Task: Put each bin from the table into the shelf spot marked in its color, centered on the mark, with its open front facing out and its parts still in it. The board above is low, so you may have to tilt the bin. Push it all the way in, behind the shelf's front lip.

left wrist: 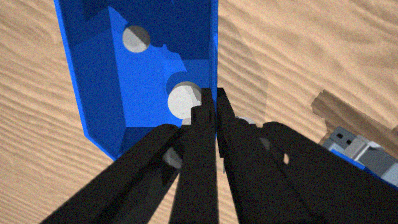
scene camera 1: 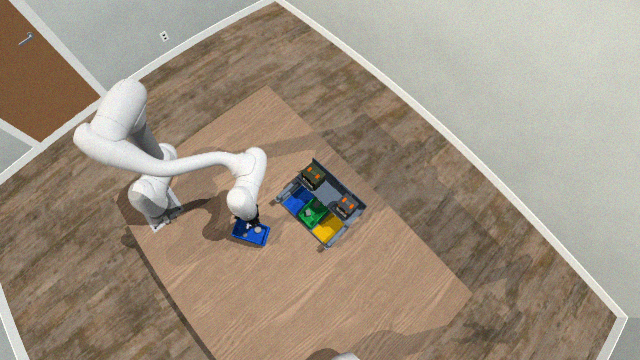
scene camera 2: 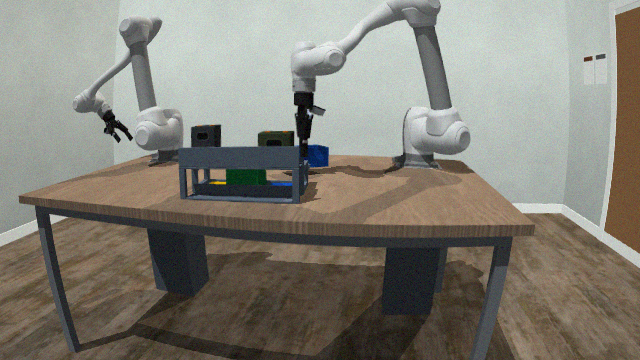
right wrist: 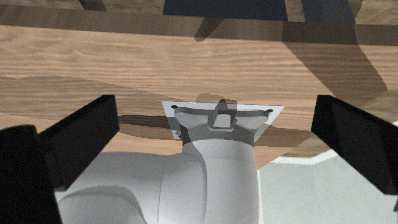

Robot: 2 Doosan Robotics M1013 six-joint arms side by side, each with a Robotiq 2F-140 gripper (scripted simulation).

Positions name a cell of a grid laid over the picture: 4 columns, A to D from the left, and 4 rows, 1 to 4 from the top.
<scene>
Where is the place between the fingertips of the left gripper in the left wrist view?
C2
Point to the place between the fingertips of the left gripper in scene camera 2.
At B2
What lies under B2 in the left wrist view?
A blue bin.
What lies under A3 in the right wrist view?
The right gripper.
</scene>
